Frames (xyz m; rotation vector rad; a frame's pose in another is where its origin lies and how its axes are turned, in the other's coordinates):
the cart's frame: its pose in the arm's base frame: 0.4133 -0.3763 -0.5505 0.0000 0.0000 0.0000
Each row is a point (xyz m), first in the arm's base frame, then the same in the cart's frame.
Working: the arm's base frame: its pose in the cart's frame: -0.4133 0.3763 0.5505 0.0000 0.0000 0.0000

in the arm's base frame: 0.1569 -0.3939 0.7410
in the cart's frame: -0.2564 -0.0176 1.2915
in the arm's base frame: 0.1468 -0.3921 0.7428
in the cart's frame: -0.2665 -0.0158 1.2933
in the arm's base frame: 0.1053 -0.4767 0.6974
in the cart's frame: -0.3080 -0.1004 1.2479
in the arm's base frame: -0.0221 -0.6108 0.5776
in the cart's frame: -0.4354 -0.2345 1.1281
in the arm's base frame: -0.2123 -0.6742 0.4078
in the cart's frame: -0.6256 -0.2979 0.9583
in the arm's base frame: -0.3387 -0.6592 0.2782
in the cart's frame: -0.7520 -0.2829 0.8287
